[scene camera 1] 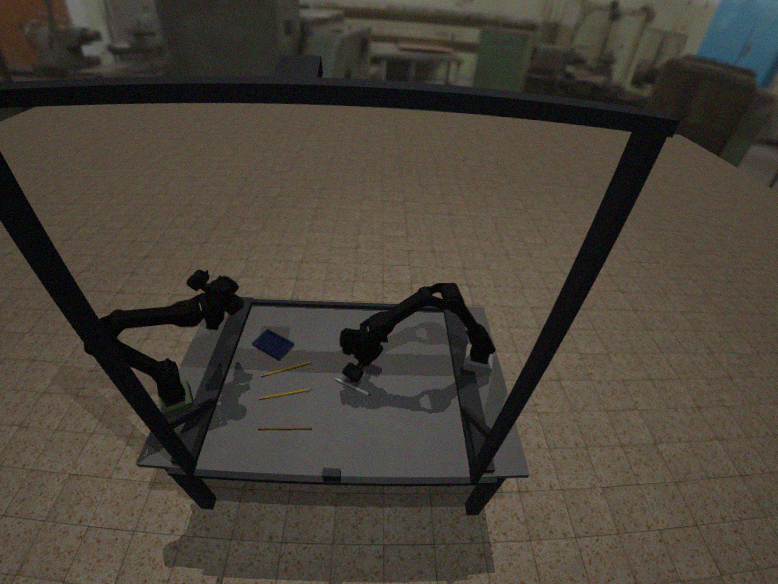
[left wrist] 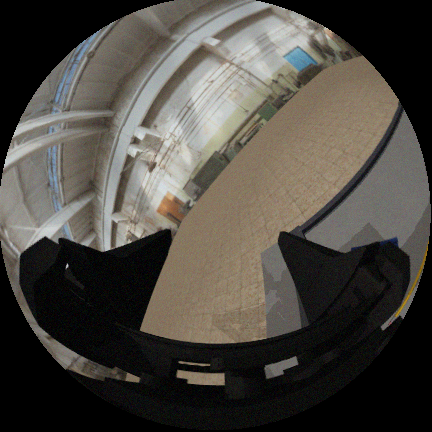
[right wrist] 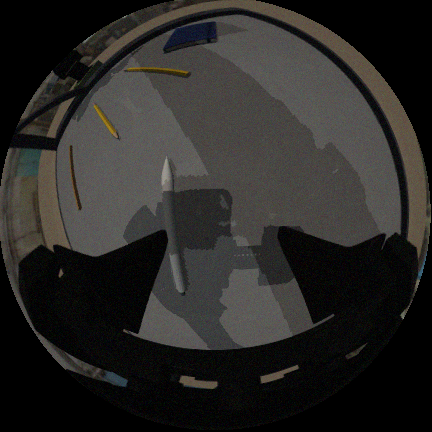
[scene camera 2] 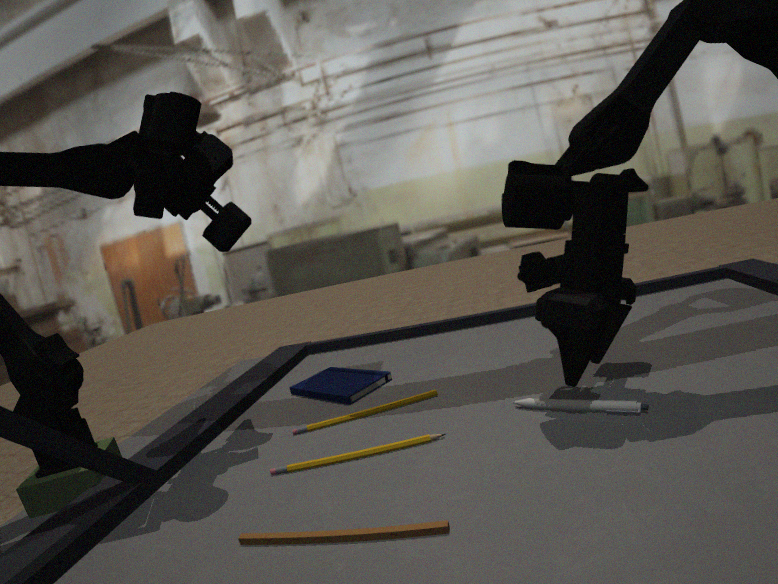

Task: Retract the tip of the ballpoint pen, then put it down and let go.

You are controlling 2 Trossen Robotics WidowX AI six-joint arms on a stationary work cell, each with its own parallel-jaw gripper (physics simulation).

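Seen in the pictures: left gripper, fingertip midpoint: (left wrist: 226, 236) (scene camera 2: 209, 203); right gripper, fingertip midpoint: (right wrist: 223, 234) (scene camera 2: 584, 373); left arm's base, origin of the base link: (scene camera 1: 174, 396); right arm's base, origin of the base link: (scene camera 1: 479, 356).
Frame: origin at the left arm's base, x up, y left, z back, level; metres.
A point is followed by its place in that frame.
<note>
A white and grey ballpoint pen (scene camera 1: 353, 386) @(z -0.565, x -0.029, y -0.229 m) (scene camera 2: 587, 406) @(z -0.565, x -0.032, y -0.237 m) (right wrist: 172, 220) @(z -0.559, x -0.031, y -0.209 m) lies flat on the grey table (scene camera 1: 377, 446) @(z -0.529, x -0.040, y -0.460 m) (scene camera 2: 597, 515) @(z -0.464, x -0.040, y -0.360 m), its pointed end toward the pencils in scene camera 2. My right gripper (scene camera 2: 583, 372) @(z -0.602, x -0.021, y -0.192 m) (right wrist: 223, 234) @(z -0.602, x -0.021, y -0.192 m) is open and empty, pointing down a little above the table beside the pen. In the right wrist view the pen lies near the tip of the finger at the picture's left, and that finger stands close to its rear part. My left gripper (left wrist: 226, 236) @(z -0.259, x 0.283, y 0.177 m) is open and empty, raised high over the far left edge of the table, away from the pen.
Two yellow pencils (scene camera 1: 285, 369) @(z -0.381, x -0.034, y -0.041 m) (scene camera 2: 358, 453) @(z -0.346, x -0.034, y -0.143 m) (right wrist: 106, 121) @(z -0.382, x -0.034, y -0.148 m) and an orange-brown stick (scene camera 1: 284, 428) @(z -0.294, x -0.035, y -0.263 m) (scene camera 2: 344, 533) @(z -0.301, x -0.033, y -0.266 m) (right wrist: 74, 177) @(z -0.313, x -0.040, y -0.266 m) lie left of the pen in scene camera 1. A blue notebook (scene camera 1: 272, 343) @(z -0.378, x -0.028, y 0.096 m) (scene camera 2: 341, 384) @(z -0.380, x -0.028, y 0.072 m) (right wrist: 192, 36) @(z -0.409, x -0.028, y 0.060 m) lies behind them. Dark frame posts (scene camera 1: 565, 301) @(z -0.721, x 0.699, y -0.693 m) rise at the table's sides.
</note>
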